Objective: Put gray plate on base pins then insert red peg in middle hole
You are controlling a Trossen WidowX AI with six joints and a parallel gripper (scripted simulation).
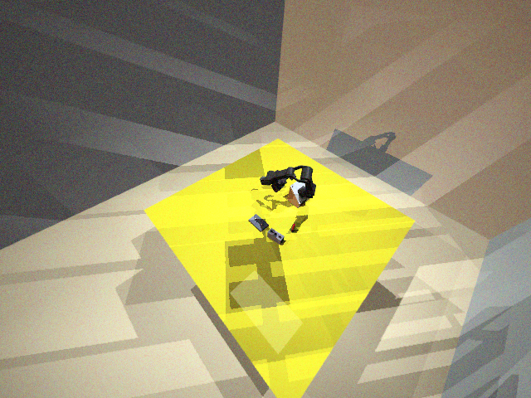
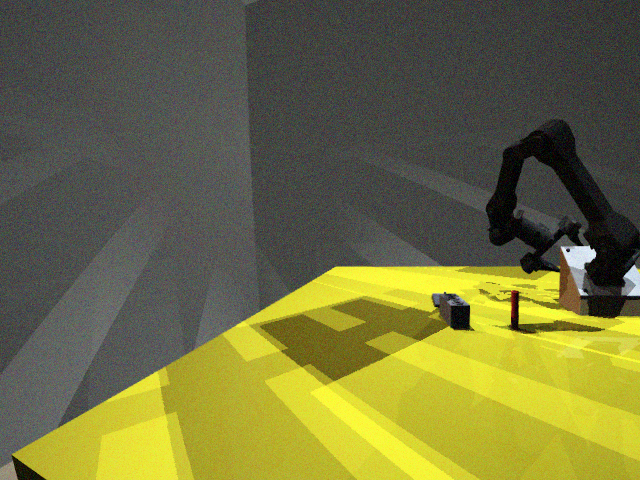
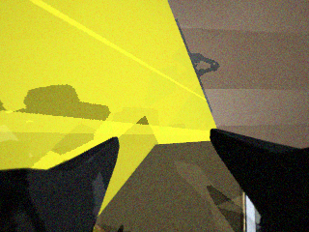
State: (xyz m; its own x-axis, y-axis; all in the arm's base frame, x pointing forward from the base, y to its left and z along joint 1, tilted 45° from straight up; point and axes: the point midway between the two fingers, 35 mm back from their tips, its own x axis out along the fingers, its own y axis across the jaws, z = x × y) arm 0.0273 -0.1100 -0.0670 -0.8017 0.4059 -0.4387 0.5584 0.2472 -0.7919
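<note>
Now: the gray plate 36 cm ahead of my gripper tip, 21 cm to the left of it and 6 cm below it. The rest, counted from my gripper tip: gray base (35 cm ahead, 6 cm to the left, 9 cm below); red peg (24 cm ahead, 25 cm to the left, 6 cm below).
</note>
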